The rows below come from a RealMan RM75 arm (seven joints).
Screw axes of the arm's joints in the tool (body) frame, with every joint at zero. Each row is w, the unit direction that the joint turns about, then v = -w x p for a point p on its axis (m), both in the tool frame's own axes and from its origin. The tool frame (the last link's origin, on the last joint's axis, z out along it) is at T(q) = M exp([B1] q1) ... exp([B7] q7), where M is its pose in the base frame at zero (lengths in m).
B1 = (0, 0, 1, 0.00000, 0.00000, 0.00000)
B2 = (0, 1, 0, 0.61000, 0.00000, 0.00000)
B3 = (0, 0, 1, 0.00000, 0.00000, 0.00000)
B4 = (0, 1, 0, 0.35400, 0.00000, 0.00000)
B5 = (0, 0, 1, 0.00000, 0.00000, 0.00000)
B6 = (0, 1, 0, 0.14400, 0.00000, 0.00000)
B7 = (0, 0, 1, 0.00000, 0.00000, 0.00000)
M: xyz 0.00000 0.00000 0.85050 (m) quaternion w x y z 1 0 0 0
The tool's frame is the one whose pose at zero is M.
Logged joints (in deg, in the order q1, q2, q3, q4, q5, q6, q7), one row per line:
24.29 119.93 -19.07 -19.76 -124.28 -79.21 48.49
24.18 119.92 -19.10 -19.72 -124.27 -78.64 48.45
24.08 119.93 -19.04 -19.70 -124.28 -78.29 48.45
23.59 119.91 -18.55 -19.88 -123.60 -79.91 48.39
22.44 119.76 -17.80 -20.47 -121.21 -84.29 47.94
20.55 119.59 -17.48 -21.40 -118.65 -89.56 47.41
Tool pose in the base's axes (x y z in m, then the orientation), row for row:
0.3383 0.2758 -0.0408 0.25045 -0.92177 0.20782 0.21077
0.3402 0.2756 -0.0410 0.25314 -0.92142 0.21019 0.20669
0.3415 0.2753 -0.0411 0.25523 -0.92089 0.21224 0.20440
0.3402 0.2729 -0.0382 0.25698 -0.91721 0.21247 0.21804
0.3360 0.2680 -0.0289 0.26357 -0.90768 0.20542 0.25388
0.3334 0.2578 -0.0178 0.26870 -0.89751 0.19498 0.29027
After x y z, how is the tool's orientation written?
As a quaternion, w x y z.
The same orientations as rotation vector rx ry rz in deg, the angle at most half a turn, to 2 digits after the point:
-143.76 32.41 32.87
-143.51 32.74 32.19
-143.27 33.02 31.80
-142.57 33.03 33.89
-140.61 31.82 39.33
-138.67 30.13 44.85

